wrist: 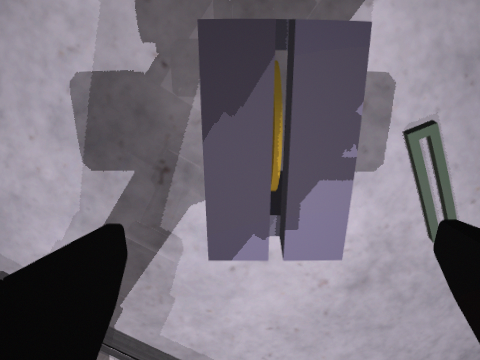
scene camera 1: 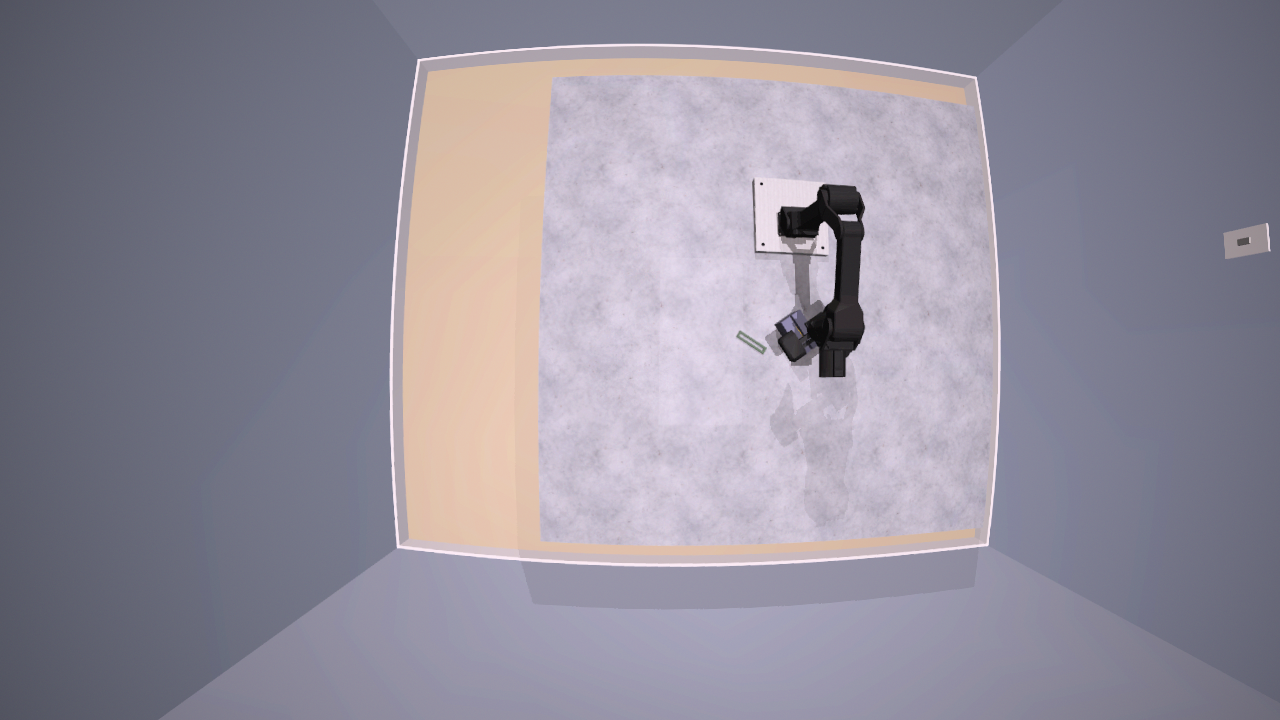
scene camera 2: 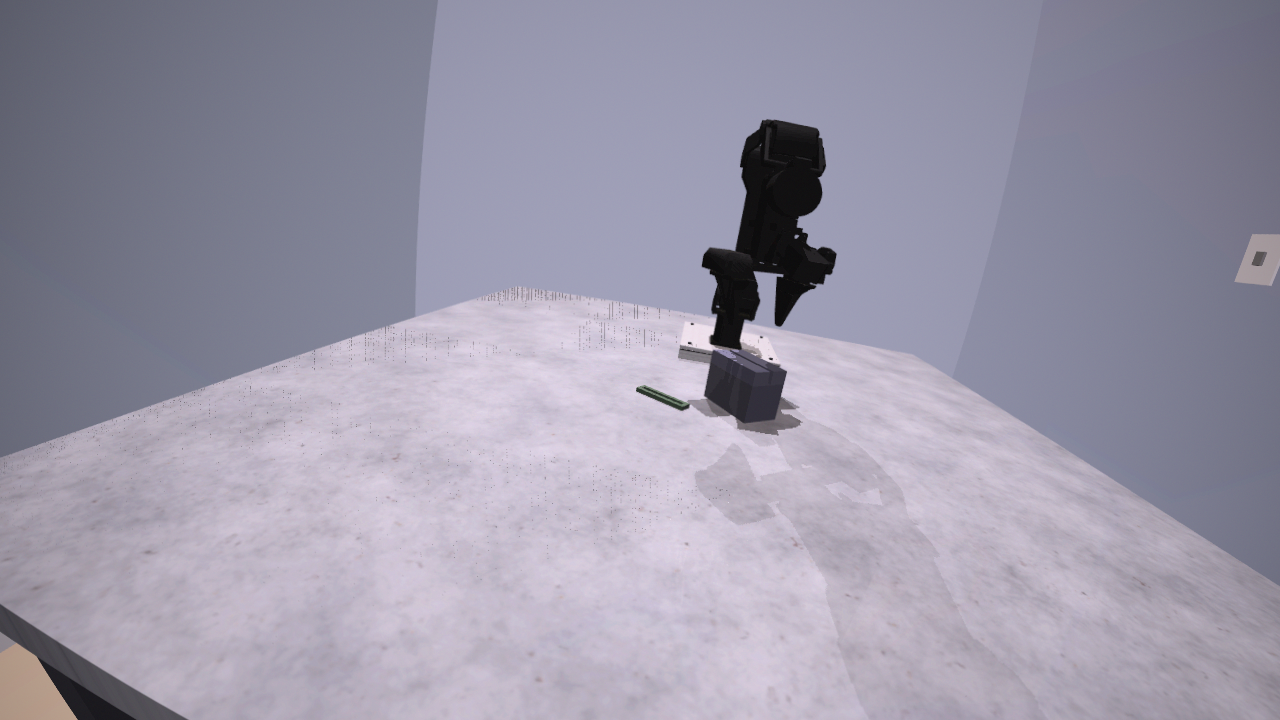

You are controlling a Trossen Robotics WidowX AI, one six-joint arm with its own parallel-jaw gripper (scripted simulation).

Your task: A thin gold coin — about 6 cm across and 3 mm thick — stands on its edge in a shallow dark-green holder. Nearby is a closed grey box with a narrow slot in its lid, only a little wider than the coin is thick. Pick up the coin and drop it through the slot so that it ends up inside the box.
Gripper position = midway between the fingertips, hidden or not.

The gripper (scene camera 2: 755, 325) is open and holds nothing. Also in view: a gold coin (wrist: 277, 138).
The gripper shows as well in the wrist view (wrist: 285, 238) and in scene camera 1 (scene camera 1: 807, 329).
